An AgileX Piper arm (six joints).
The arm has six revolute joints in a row. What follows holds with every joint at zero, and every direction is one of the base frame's. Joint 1 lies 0.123 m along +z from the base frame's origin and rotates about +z. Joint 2 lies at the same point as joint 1 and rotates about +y. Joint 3 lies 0.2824 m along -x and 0.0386 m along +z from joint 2 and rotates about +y. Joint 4 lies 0.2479 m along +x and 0.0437 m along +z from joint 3 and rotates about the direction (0.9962, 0, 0.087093). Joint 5 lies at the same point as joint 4 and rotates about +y. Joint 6 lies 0.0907 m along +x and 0.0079 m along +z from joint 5 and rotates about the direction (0.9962, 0, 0.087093). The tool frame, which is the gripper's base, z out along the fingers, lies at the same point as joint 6; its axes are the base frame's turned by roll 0, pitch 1.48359 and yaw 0 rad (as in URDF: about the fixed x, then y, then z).
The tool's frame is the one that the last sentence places.
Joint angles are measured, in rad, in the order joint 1, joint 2, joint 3, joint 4, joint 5, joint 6. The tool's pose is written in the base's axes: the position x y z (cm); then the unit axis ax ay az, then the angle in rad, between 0 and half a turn. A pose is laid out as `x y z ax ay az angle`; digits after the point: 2 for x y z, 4 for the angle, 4 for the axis.
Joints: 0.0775, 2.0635, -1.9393, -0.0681, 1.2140, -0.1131
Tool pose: 44.67 2.89 28.00 -0.1018 0.9941 -0.0367 2.8232
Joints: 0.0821, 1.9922, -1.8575, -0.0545, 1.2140, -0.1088
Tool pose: 42.89 3.06 28.83 -0.1008 0.9945 -0.0291 2.8332
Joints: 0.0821, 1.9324, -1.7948, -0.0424, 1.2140, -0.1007
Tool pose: 41.39 3.04 29.60 -0.0956 0.9952 -0.0224 2.8357
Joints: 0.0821, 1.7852, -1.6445, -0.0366, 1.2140, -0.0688
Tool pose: 37.55 2.78 31.24 -0.0791 0.9967 -0.0171 2.8381
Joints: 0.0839, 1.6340, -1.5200, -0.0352, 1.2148, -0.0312
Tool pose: 33.61 2.53 33.15 -0.0609 0.9981 -0.0131 2.8116
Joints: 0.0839, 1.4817, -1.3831, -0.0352, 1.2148, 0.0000
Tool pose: 29.43 2.17 34.12 -0.0452 0.9989 -0.0103 2.7959
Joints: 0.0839, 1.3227, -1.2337, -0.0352, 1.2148, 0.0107
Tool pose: 24.98 1.80 34.24 -0.0398 0.9992 -0.0091 2.7862
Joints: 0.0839, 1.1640, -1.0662, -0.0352, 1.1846, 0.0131
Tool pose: 20.76 1.45 33.23 -0.0389 0.9992 -0.0083 2.7648
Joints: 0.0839, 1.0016, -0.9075, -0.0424, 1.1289, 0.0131
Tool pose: 16.93 1.07 31.94 -0.0402 0.9991 -0.0104 2.7052
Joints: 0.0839, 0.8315, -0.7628, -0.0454, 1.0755, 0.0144
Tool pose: 13.31 0.75 30.50 -0.0403 0.9991 -0.0099 2.6263
